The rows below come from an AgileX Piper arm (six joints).
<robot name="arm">
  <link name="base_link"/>
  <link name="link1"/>
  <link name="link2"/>
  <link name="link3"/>
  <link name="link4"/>
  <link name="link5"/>
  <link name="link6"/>
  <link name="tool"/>
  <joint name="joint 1" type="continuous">
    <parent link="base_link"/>
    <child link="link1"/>
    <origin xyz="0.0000 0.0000 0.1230" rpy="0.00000 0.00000 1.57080"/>
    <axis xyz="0 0 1"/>
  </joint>
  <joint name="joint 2" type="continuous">
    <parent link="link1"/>
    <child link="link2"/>
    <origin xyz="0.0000 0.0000 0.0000" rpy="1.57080 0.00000 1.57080"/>
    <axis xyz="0 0 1"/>
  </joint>
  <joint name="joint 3" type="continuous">
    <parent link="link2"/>
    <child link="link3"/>
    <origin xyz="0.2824 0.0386 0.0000" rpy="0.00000 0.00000 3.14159"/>
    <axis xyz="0 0 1"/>
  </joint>
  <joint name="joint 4" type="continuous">
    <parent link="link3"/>
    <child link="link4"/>
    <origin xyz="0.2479 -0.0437 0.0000" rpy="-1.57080 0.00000 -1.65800"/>
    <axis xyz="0 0 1"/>
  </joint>
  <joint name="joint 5" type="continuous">
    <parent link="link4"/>
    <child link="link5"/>
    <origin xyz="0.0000 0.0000 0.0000" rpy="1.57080 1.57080 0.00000"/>
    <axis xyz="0 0 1"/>
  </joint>
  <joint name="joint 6" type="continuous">
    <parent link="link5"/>
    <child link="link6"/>
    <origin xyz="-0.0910 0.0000 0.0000" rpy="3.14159 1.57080 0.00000"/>
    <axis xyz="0 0 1"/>
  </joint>
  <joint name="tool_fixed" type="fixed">
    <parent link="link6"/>
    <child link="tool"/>
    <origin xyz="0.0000 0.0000 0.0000" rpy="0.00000 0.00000 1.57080"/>
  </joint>
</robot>
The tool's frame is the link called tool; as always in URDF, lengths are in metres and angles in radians. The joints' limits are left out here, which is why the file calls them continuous.
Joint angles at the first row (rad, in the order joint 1, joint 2, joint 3, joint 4, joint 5, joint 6):
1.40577, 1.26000, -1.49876, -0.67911, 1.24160, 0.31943
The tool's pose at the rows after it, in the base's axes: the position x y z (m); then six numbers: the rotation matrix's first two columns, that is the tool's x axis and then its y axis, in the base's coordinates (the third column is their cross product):
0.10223 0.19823 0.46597 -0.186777 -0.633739 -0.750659 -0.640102 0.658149 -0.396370
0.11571 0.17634 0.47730 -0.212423 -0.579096 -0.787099 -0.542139 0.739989 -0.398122
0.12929 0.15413 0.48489 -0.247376 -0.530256 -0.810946 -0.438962 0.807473 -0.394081
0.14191 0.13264 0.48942 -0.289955 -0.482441 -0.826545 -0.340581 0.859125 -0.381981
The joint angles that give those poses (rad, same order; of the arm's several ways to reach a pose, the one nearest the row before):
1.36051, 1.22174, -1.51057, -0.74749, 1.24474, 0.35451
1.29095, 1.18772, -1.51382, -0.81011, 1.24765, 0.38290
1.20059, 1.16033, -1.51422, -0.84828, 1.24943, 0.39928
1.09377, 1.13975, -1.51420, -0.85674, 1.24578, 0.40475

